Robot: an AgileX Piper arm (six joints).
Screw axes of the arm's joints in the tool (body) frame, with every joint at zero. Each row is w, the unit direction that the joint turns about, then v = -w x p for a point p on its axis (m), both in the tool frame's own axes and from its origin. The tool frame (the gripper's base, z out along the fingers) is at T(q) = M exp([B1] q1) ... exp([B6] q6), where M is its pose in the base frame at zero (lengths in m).
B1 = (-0.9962, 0, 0.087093, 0, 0.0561, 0)
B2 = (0, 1, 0, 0.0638, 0, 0.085)
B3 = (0, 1, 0, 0.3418, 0, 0.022)
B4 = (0, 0, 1, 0, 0, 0)
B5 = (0, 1, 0, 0.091, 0, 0)
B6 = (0, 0, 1, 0, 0, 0)
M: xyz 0.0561 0 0.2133 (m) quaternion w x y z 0.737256 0 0.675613 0
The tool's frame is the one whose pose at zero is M.
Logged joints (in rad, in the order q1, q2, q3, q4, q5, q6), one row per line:
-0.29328, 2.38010, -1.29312, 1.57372, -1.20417, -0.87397
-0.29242, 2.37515, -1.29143, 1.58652, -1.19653, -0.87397
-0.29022, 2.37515, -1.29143, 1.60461, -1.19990, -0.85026
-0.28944, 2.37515, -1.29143, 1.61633, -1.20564, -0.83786
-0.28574, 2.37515, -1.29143, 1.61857, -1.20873, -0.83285
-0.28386, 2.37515, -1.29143, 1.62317, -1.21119, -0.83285
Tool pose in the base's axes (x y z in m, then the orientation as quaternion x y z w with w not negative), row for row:
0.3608, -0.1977, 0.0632, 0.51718, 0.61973, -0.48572, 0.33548
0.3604, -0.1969, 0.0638, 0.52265, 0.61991, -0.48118, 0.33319
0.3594, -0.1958, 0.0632, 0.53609, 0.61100, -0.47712, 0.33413
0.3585, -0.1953, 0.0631, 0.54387, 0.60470, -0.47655, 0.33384
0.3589, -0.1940, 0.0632, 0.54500, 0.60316, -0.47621, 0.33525
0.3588, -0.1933, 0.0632, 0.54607, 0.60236, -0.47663, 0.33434
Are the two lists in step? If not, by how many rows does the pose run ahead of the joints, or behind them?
They are in step.
